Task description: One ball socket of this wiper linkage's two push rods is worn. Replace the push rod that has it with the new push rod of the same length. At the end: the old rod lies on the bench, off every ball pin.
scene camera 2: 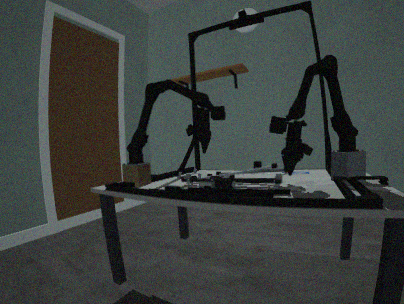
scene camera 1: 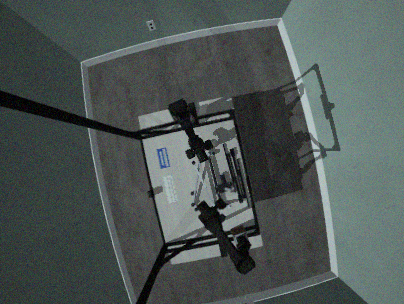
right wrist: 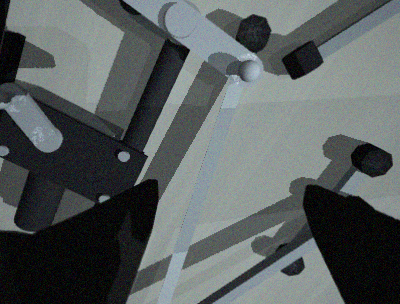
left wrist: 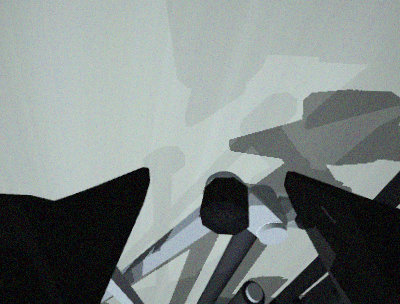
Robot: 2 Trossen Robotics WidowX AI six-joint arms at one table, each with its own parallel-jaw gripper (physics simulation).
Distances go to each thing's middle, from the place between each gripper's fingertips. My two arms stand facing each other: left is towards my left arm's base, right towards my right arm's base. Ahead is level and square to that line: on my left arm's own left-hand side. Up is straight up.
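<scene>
My right gripper is 10 cm above the wiper linkage (scene camera 2: 208, 181), 12 cm short of it and 14 cm to the right of it.
My left hand, for its part, is 1 cm above the wiper linkage, 3 cm short of it and 23 cm to the left of it.
</scene>
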